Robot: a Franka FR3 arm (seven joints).
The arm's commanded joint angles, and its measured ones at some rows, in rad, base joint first. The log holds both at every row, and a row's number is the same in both.
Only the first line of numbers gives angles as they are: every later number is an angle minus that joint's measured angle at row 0.
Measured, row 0:
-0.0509 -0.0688 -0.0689 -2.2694 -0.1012 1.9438 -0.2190
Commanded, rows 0 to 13:
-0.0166 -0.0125 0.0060 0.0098 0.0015 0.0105 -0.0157
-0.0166 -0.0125 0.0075 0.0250 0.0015 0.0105 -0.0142
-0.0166 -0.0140 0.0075 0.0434 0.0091 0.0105 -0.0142
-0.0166 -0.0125 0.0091 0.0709 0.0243 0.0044 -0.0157
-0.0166 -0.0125 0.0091 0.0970 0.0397 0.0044 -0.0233
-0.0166 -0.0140 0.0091 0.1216 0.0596 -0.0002 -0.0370
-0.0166 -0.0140 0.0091 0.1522 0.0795 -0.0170 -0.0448
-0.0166 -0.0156 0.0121 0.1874 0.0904 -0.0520 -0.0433
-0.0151 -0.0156 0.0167 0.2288 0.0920 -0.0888 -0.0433
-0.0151 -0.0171 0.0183 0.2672 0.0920 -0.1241 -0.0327
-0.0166 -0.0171 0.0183 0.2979 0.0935 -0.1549 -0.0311
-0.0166 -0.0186 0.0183 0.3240 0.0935 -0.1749 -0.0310
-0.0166 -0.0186 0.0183 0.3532 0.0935 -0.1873 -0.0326
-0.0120 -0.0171 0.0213 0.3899 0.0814 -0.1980 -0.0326
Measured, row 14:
-0.0043 -0.0208 0.0090 0.3116 0.0763 -0.1482 -0.0216
